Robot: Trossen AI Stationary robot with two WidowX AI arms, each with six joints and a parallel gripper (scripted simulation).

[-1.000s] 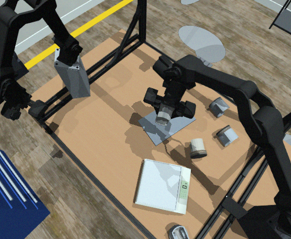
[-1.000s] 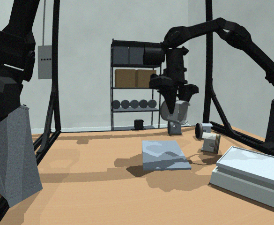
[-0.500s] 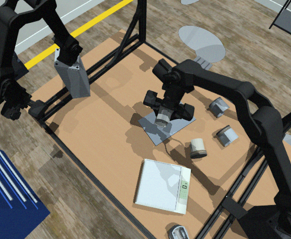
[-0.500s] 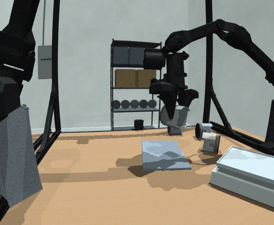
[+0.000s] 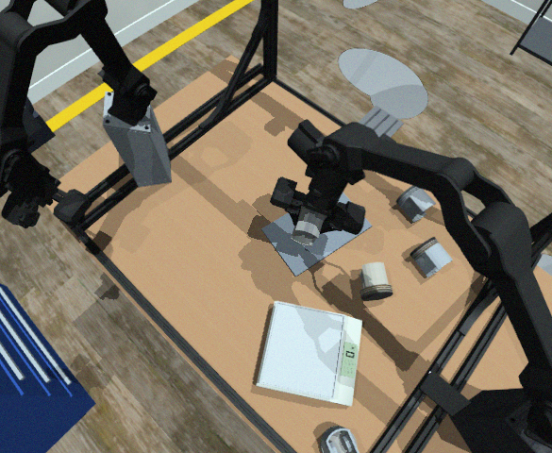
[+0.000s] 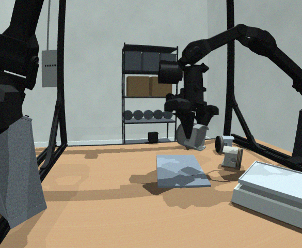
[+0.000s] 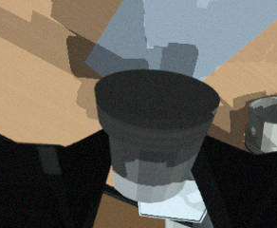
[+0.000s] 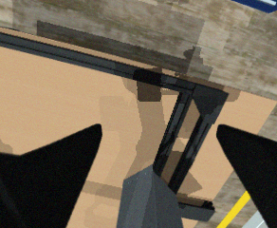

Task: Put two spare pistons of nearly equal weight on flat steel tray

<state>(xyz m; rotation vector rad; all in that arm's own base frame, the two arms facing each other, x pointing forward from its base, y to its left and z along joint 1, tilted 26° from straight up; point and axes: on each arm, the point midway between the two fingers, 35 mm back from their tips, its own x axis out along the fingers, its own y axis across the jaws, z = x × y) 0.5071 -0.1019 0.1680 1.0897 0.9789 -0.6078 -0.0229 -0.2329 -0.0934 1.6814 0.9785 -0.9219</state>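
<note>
My left gripper is now 6 cm past the flat steel tray, 1 cm to the left of it and 16 cm above it.
</note>
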